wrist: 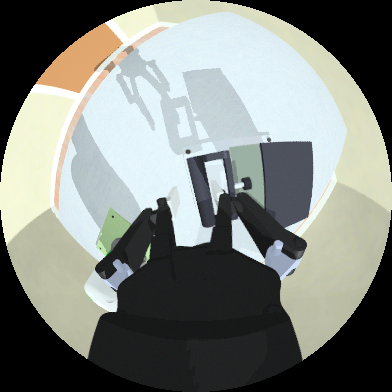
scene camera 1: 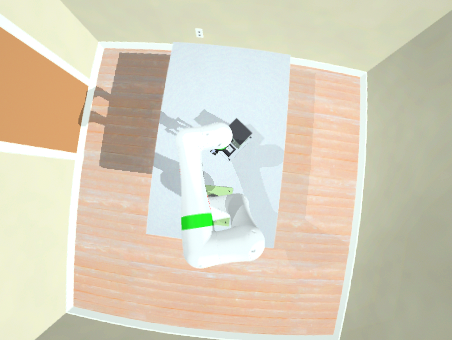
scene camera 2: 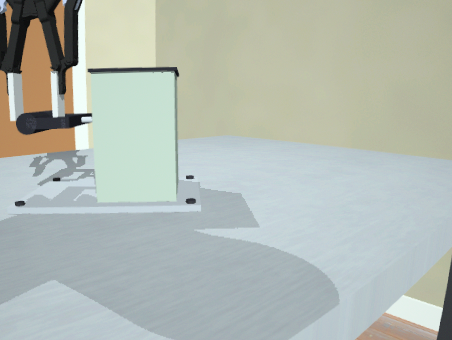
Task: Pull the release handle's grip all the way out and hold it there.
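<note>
The release handle is a dark frame with a thick round grip bar (scene camera 2: 27,124) (wrist: 200,195). A short white rod (scene camera 2: 87,119) runs from it toward the pale green box (scene camera 2: 135,135) (wrist: 248,167), which has a dark lid (scene camera 1: 240,130) (wrist: 287,175). My gripper (scene camera 2: 38,118) (wrist: 194,190) is partly open, with its fingers pointing down around the grip bar. In the wrist view, one pale fingertip is outside the bar and the other is at the handle's opening. Nothing is clamped between them. Whether either fingertip touches the bar cannot be told. In scene camera 1 the arm hides most of the gripper.
The box stands on a pale base plate (scene camera 2: 150,207) with black bolts, on the light grey table (scene camera 1: 225,75) (scene camera 2: 390,200) (wrist: 280,75). A black knob (wrist: 246,183) is beside the handle frame. Light green plates (scene camera 1: 220,190) (wrist: 112,225) are near the arm's base.
</note>
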